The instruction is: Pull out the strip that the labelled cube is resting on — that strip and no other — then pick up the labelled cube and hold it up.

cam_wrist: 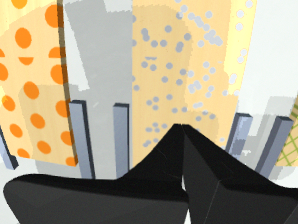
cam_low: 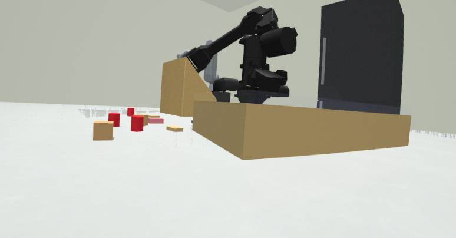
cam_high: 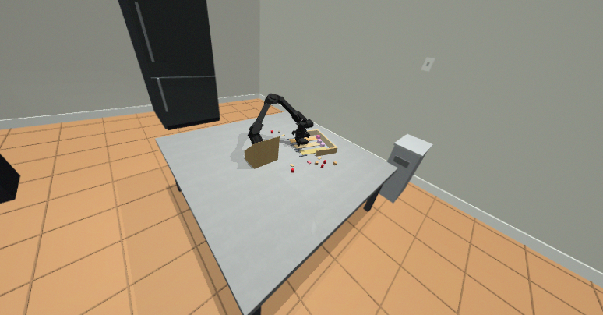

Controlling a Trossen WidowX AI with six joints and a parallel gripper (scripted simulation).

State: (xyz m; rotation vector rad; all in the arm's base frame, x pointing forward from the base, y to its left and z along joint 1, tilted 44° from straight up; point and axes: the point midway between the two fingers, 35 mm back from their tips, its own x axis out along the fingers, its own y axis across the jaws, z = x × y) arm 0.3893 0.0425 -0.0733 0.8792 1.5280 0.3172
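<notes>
Now: gripper tip 9 cm short of the pale orange speckled strip and 3 cm to the left of it. From my gripper tip the other things lie so: pink slab (9 cm behind, 20 cm to the right).
</notes>
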